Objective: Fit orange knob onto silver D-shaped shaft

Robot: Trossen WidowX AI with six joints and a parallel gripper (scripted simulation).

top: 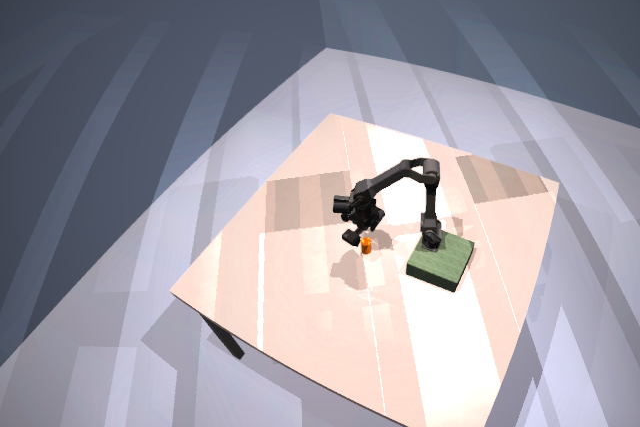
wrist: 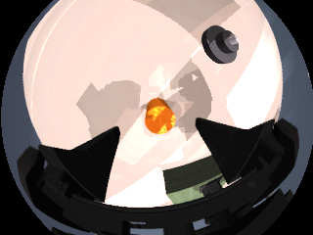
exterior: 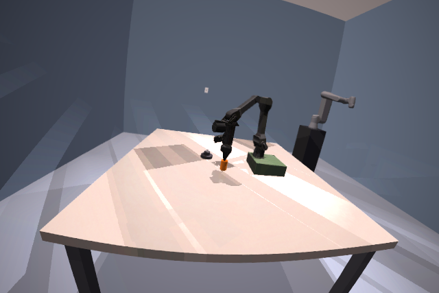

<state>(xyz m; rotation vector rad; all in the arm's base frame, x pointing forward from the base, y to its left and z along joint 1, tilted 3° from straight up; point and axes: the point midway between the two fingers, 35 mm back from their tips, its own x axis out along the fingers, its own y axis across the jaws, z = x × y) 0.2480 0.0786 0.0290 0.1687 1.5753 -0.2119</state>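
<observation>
My gripper tip is now 3 cm above the orange knob. The rest, counted from my gripper tip: round pedestal (9 cm ahead, 17 cm to the right, 5 cm below).
</observation>
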